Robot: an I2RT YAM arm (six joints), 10 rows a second.
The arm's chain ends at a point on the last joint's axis. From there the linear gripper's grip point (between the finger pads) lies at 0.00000 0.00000 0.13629 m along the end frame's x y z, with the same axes.
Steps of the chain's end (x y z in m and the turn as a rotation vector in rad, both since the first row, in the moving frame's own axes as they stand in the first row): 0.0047, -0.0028, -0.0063, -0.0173, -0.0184, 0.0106; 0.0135, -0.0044, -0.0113, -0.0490, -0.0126, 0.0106; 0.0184, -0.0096, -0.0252, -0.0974, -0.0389, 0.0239; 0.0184, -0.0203, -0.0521, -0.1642, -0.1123, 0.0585
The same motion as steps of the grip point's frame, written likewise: 0.0022, -0.0005, -0.0063, -0.0173, -0.0184, 0.0106; 0.0117, 0.0023, -0.0115, -0.0490, -0.0126, 0.0106; 0.0130, 0.0036, -0.0259, -0.0974, -0.0389, 0.0239; 0.0026, 0.0015, -0.0548, -0.1642, -0.1123, 0.0585
